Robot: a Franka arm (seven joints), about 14 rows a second.
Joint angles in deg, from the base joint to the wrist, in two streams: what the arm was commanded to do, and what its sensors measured. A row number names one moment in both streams.
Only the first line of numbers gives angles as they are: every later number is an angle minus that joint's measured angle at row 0.
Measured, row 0:
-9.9 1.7 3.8 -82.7 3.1 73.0 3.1
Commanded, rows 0 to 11:
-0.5 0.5 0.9 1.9 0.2 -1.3 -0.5
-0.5 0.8 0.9 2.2 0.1 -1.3 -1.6
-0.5 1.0 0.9 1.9 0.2 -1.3 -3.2
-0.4 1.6 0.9 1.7 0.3 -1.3 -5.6
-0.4 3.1 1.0 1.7 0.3 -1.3 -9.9
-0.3 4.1 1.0 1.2 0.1 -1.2 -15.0
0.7 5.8 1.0 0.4 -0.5 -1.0 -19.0
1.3 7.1 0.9 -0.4 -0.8 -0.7 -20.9
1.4 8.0 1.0 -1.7 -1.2 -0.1 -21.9
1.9 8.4 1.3 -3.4 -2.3 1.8 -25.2
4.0 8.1 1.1 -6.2 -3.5 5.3 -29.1
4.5 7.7 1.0 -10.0 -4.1 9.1 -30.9
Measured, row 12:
2.4 9.3 1.2 -4.4 -1.9 4.1 -26.1
